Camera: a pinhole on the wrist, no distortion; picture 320 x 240 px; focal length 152.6 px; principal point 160.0 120.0 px. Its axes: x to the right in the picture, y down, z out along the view. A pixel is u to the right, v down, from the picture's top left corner.
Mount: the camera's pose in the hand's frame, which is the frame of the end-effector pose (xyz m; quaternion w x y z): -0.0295 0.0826 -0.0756 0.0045 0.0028 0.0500 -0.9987
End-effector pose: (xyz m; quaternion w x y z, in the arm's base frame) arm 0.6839 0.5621 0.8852 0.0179 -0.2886 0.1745 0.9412
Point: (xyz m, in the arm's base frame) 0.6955 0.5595 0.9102
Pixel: 150 224
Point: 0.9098 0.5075 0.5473
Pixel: behind the camera
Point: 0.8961 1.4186 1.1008
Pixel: outside the picture
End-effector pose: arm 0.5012 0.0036 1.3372 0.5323 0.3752 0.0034 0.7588
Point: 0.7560 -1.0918 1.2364
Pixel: outside the picture
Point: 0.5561 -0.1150 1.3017
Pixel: 266 204
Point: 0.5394 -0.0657 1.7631
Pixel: 83 73
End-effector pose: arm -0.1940 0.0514 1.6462 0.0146 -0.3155 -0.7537 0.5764
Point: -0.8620 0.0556 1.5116
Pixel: outside the picture
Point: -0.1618 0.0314 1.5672
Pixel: 129 107
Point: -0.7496 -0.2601 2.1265
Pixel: outside the picture
